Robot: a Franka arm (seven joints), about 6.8 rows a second.
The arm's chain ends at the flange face. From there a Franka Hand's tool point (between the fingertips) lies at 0.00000 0.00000 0.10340 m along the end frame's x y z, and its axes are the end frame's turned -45 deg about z.
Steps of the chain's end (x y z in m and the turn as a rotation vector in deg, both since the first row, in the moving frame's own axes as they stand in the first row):
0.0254, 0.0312, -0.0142, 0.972, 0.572, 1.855
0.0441, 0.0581, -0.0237, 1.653, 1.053, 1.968
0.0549, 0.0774, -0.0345, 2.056, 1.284, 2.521
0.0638, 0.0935, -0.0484, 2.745, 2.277, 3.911
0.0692, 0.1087, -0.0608, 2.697, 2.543, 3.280
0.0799, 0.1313, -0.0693, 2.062, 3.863, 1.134
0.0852, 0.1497, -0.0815, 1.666, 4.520, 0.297
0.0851, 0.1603, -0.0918, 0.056, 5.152, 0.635
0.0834, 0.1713, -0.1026, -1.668, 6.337, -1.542
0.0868, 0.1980, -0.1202, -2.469, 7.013, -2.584
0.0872, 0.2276, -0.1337, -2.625, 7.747, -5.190
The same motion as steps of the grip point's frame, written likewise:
-0.0021, 0.0395, -0.0142, 0.283, 1.092, 1.855
-0.0064, 0.0716, -0.0238, 0.424, 1.913, 1.968
-0.0116, 0.0927, -0.0346, 0.546, 2.362, 2.521
-0.0146, 0.1109, -0.0486, 0.331, 3.551, 3.911
-0.0212, 0.1258, -0.0610, 0.109, 3.705, 3.280
-0.0288, 0.1517, -0.0696, -1.273, 4.190, 1.134
-0.0377, 0.1698, -0.0819, -2.018, 4.374, 0.297
-0.0466, 0.1801, -0.0922, -3.603, 3.683, 0.635
-0.0561, 0.1902, -0.1033, -5.660, 3.301, -1.542
-0.0726, 0.2133, -0.1211, -6.705, 3.213, -2.584
-0.0922, 0.2355, -0.1348, -7.334, 3.622, -5.190

